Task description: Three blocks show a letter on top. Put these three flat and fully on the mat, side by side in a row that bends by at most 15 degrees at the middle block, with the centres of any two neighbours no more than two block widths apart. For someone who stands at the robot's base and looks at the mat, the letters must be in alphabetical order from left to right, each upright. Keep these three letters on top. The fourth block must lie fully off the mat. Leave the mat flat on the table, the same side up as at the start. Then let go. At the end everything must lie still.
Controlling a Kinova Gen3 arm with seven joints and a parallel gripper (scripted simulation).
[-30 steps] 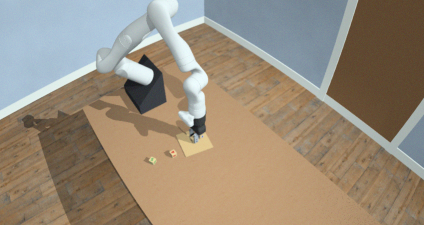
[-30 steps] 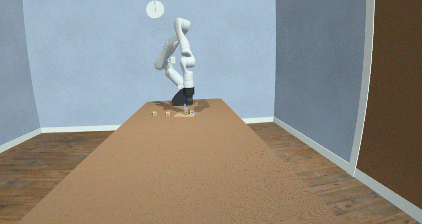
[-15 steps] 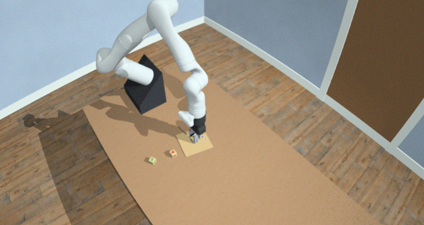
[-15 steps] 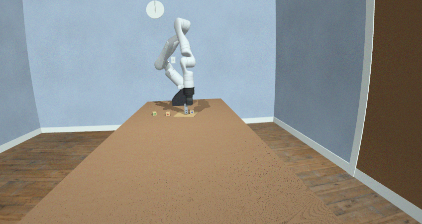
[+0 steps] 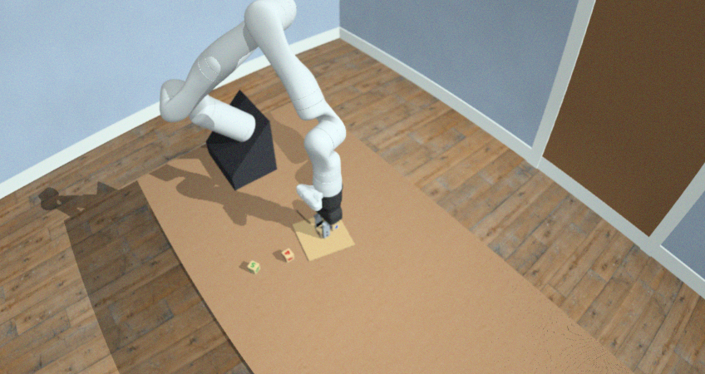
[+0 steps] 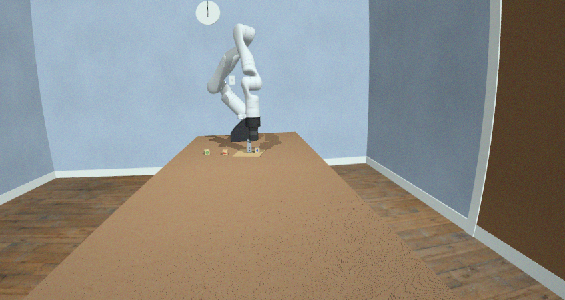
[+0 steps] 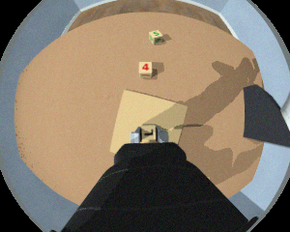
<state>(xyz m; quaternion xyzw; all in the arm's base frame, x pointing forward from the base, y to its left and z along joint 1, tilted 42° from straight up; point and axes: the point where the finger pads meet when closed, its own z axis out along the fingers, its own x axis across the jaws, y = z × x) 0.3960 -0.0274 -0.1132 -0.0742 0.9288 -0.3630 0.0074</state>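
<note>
Now: the tan mat 3 cm below my hand.
</note>
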